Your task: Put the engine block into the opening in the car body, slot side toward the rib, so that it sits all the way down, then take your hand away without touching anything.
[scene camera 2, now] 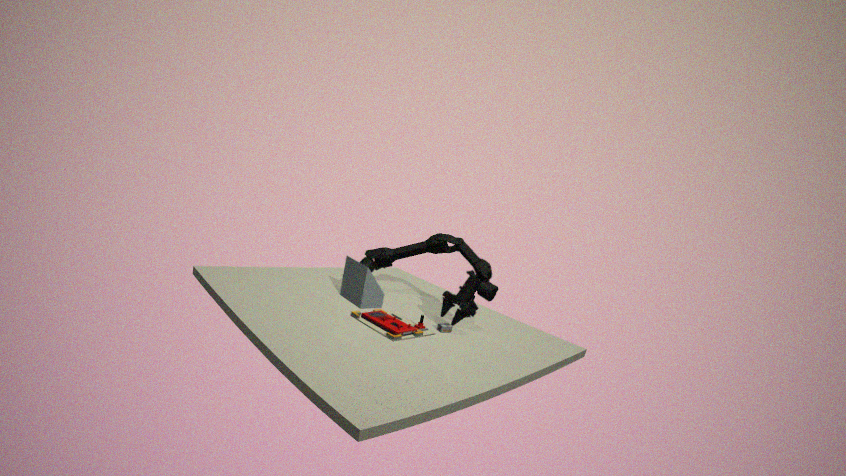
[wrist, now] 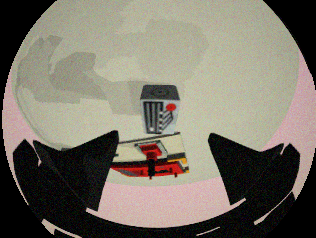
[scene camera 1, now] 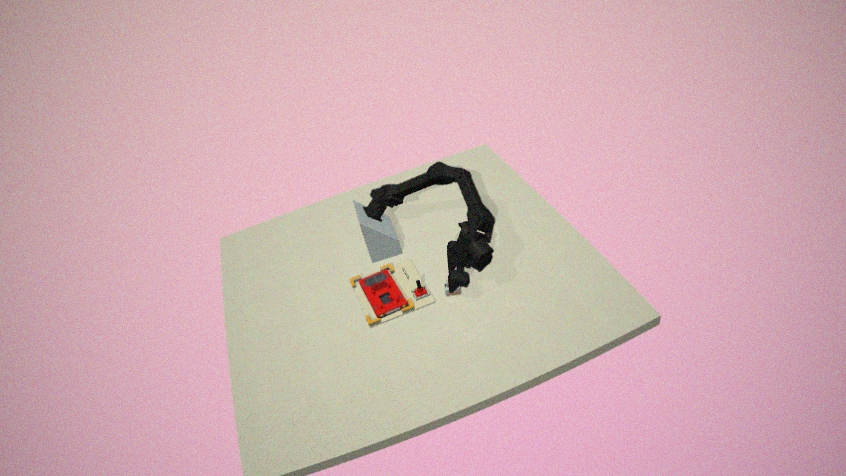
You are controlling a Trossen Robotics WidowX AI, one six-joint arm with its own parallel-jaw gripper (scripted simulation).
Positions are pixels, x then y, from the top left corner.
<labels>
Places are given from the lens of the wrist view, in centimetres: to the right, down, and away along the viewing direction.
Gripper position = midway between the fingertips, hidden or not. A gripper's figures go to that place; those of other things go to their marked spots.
my gripper (wrist: 165, 137): 0, 2, 10
red car body (wrist: 137, 168): -6, 13, 25
grey engine block (wrist: 159, 104): 0, -1, 9
The marked spots on the red car body and the grey engine block are 22 cm apart.
</labels>
